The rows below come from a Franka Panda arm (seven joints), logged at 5 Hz.
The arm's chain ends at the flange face. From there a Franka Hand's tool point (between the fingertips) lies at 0.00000 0.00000 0.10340 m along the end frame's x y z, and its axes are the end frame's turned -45 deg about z.
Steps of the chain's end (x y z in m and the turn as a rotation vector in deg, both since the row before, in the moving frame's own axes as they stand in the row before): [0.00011, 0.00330, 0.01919, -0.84, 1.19, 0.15]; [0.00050, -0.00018, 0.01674, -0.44, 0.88, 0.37]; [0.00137, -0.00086, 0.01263, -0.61, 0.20, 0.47]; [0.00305, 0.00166, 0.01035, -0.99, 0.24, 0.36]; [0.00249, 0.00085, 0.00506, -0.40, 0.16, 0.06]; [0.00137, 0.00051, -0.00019, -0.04, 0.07, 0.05]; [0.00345, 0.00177, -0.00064, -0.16, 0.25, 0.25]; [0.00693, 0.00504, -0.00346, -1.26, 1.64, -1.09]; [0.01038, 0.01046, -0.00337, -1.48, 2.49, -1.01]
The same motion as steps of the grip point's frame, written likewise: [-0.00181, 0.00500, 0.01916, -1.44, 0.25, 0.15]; [0.00104, 0.00191, 0.01672, -0.93, 0.31, 0.37]; [0.00105, 0.00139, 0.01262, -0.57, -0.29, 0.47]; [0.00002, 0.00490, 0.01033, -0.87, -0.53, 0.36]; [0.00085, 0.00308, 0.00506, -0.40, -0.17, 0.06]; [0.00065, 0.00147, -0.00019, -0.08, 0.02, 0.05]; [0.00130, 0.00421, -0.00064, -0.29, 0.06, 0.25]; [0.00186, 0.01216, -0.00353, -2.05, 0.27, -1.09]; [0.00128, 0.01979, -0.00350, -2.81, 0.71, -1.01]
